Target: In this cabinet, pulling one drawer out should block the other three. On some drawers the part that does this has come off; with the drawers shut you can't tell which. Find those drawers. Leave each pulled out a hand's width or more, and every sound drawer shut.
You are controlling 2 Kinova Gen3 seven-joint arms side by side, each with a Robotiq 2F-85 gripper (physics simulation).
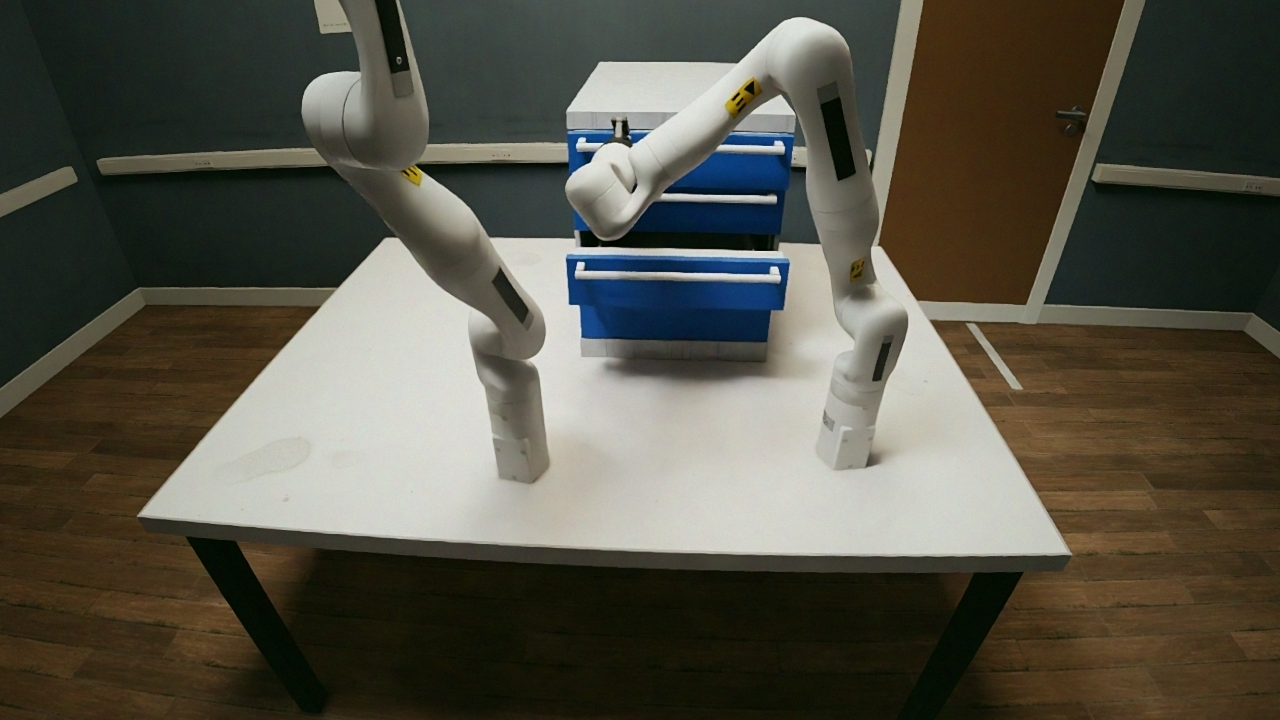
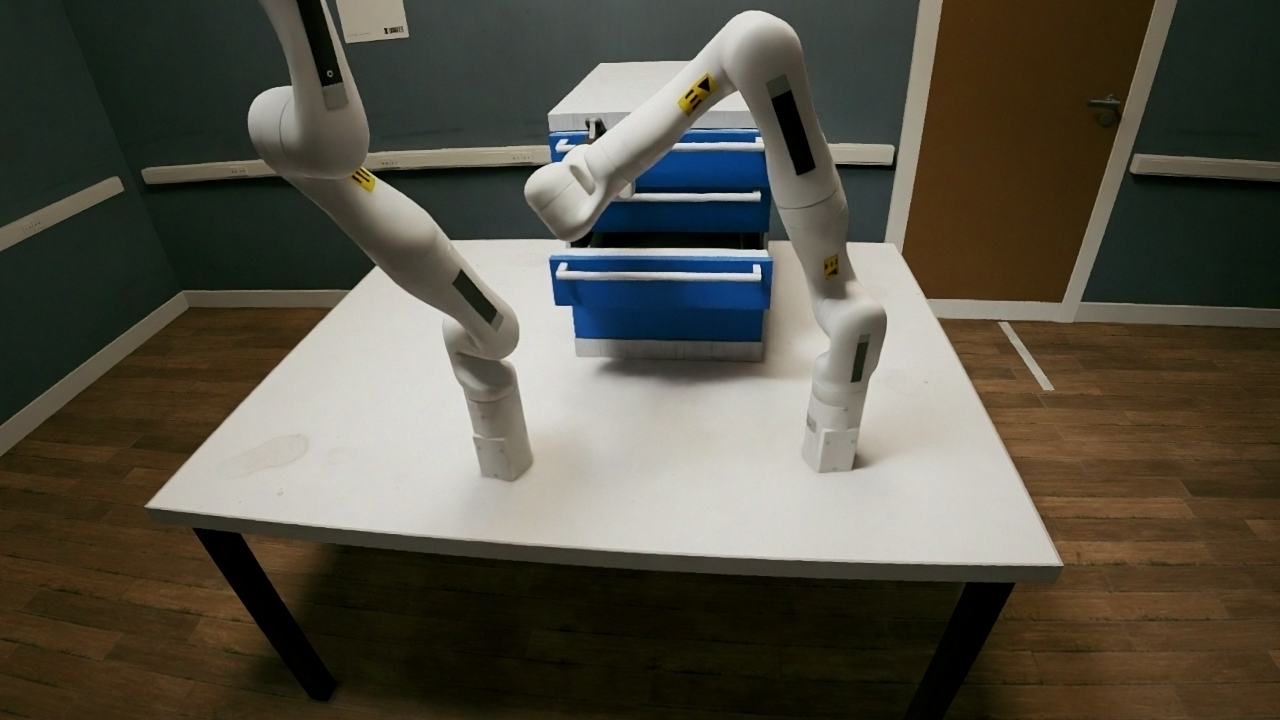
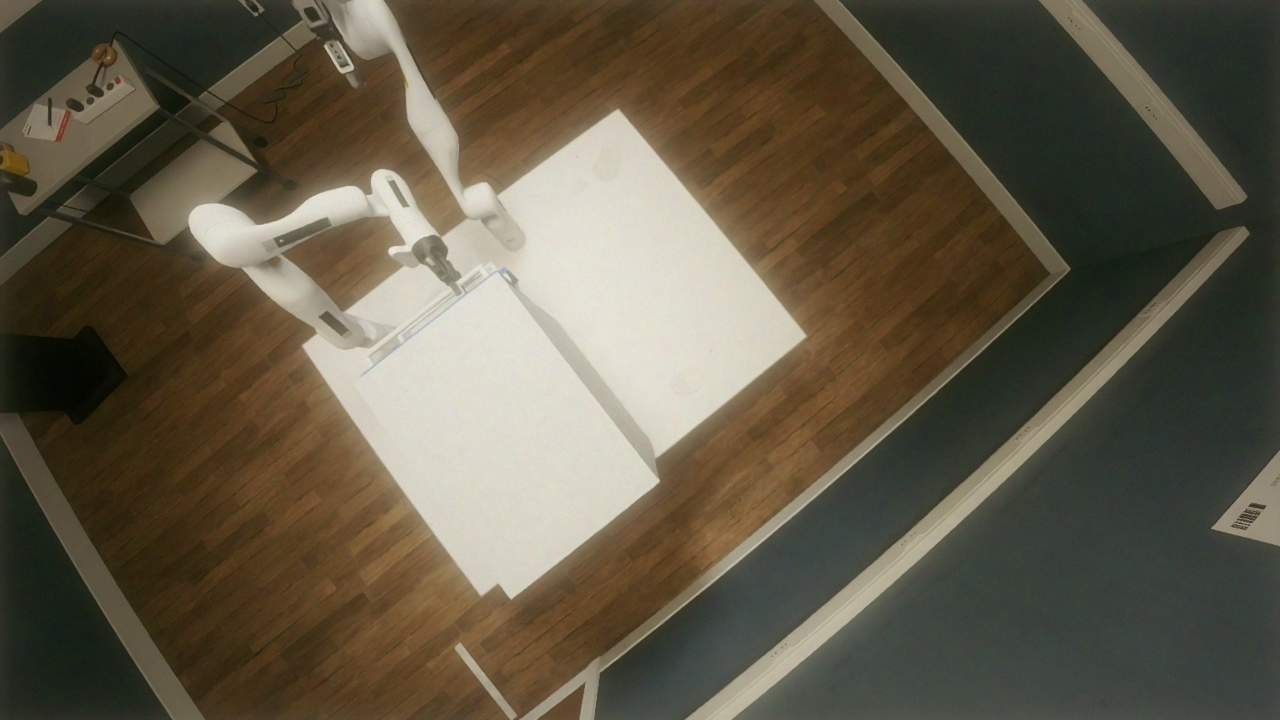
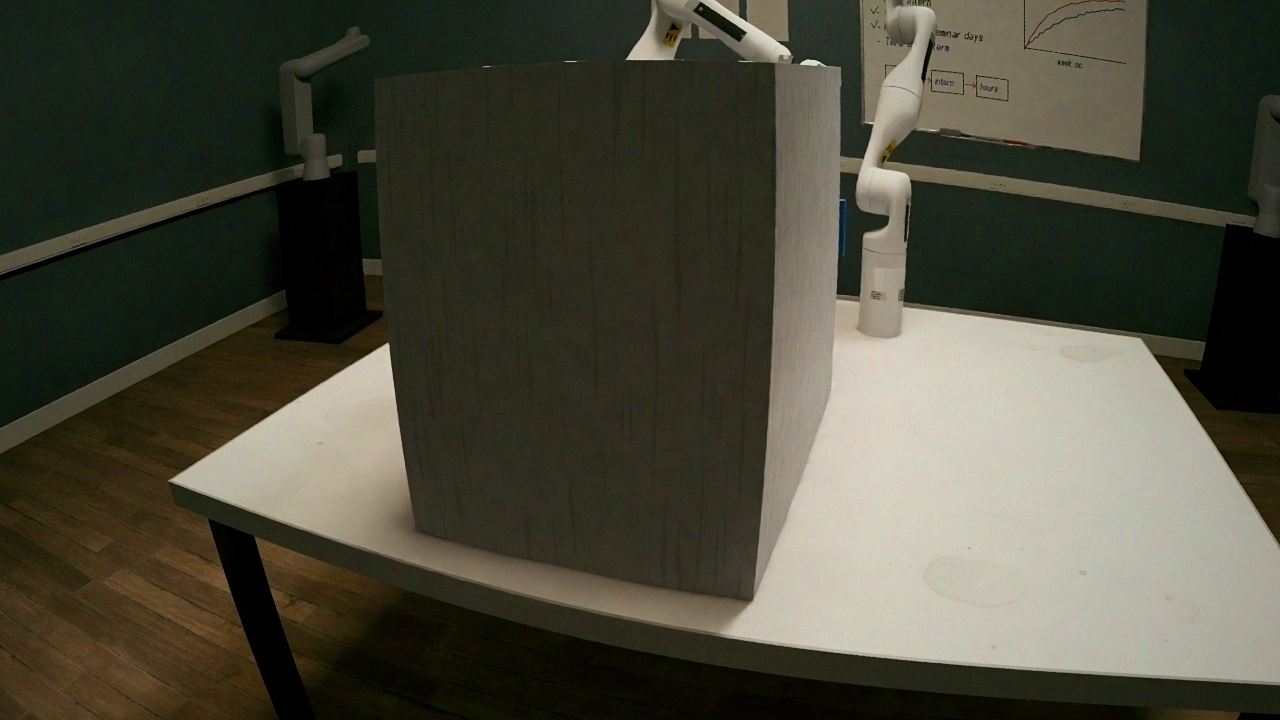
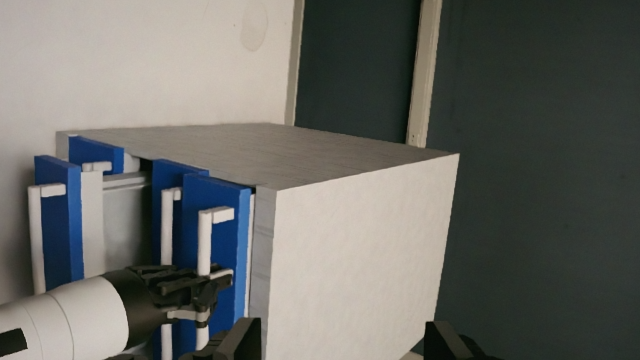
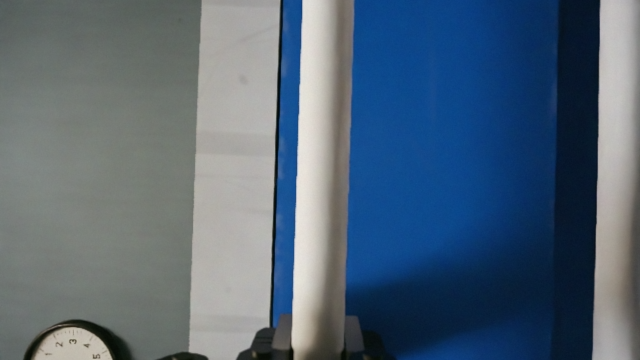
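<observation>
The right gripper (image 6: pixel 318 342) (image 5: pixel 204 296) (image 3: pixel 455 285) is shut on the white bar handle (image 6: pixel 325 150) (image 5: pixel 204 240) of the top drawer (image 1: pixel 756 171) (image 6: pixel 450 150), near the handle's left end. The top drawer stands slightly forward of the second drawer (image 1: pixel 716 216) (image 5: pixel 167 175), which looks shut. The third drawer (image 1: pixel 680 295) (image 2: pixel 662 293) (image 5: pixel 57 215) is pulled well out, with its dark inside showing behind the front. The bottom drawer (image 1: pixel 671 325) (image 5: pixel 100 150) looks shut, partly hidden below it. The left gripper (image 5: pixel 343 336) is open and empty, away from the cabinet (image 5: pixel 360 240).
The cabinet stands at the back of the white table (image 1: pixel 375 501) (image 3: pixel 716 358). The right forearm (image 1: pixel 693 138) crosses in front of the upper drawers. The left arm (image 1: pixel 438 219) is raised at the left. A cart (image 3: pixel 102 134) stands on the floor beyond the table.
</observation>
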